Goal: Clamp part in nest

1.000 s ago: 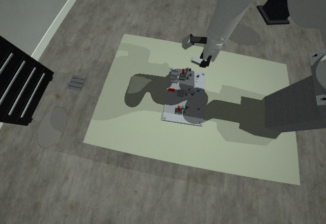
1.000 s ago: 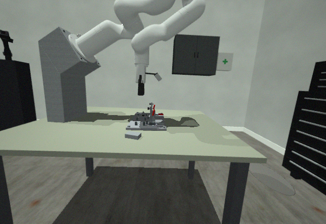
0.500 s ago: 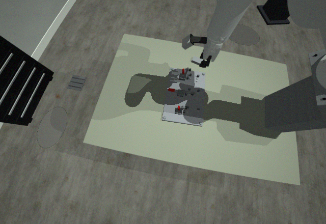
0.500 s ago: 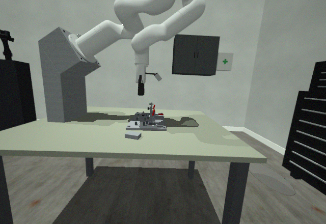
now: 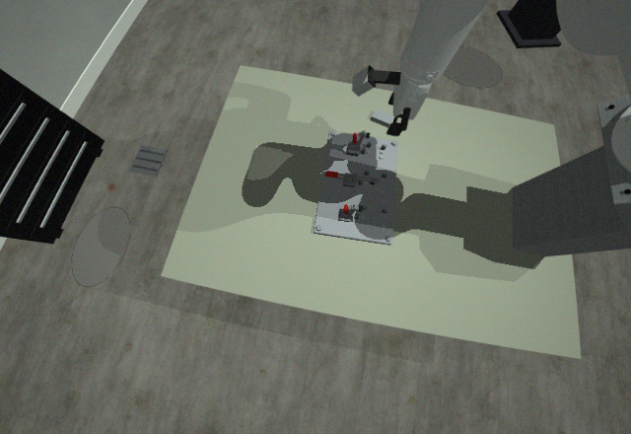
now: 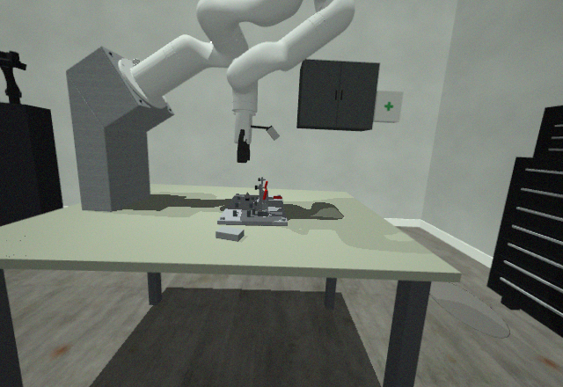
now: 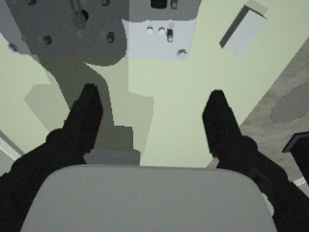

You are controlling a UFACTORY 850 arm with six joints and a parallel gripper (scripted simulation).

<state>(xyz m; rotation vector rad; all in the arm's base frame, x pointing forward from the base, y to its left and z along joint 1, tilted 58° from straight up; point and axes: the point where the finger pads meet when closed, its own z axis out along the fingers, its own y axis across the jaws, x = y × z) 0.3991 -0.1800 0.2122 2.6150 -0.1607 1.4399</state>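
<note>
The grey block part is 21 cm below my hand, 14 cm to the right of it and 6 cm behind it. Round my hand: grey fixture plate 21 cm below, 9 cm to the left, 7 cm ahead.
</note>
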